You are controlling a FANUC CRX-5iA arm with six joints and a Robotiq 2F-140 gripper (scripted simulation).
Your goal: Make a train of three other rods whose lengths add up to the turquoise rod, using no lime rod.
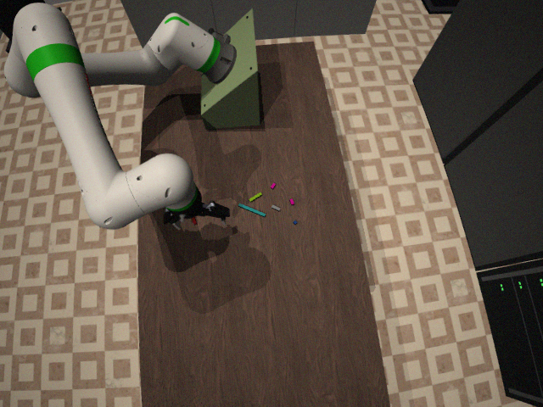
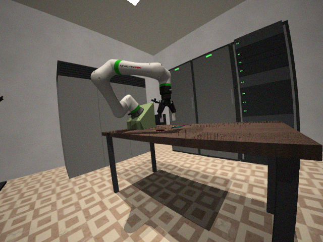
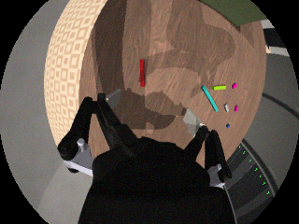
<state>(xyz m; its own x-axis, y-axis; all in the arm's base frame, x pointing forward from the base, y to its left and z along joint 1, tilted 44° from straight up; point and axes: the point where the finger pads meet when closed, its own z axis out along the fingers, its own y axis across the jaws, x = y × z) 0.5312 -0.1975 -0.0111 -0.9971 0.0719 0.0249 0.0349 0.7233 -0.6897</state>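
The small blue rod is 3 cm ahead of my hand, 31 cm to the left of it and 7 cm below it. From my hand the other things lie so: lime rod (9 cm behind, 19 cm to the left, 7 cm below); red rod (5 cm behind, 4 cm to the right, 7 cm below); turquoise rod (4 cm behind, 17 cm to the left, 7 cm below).
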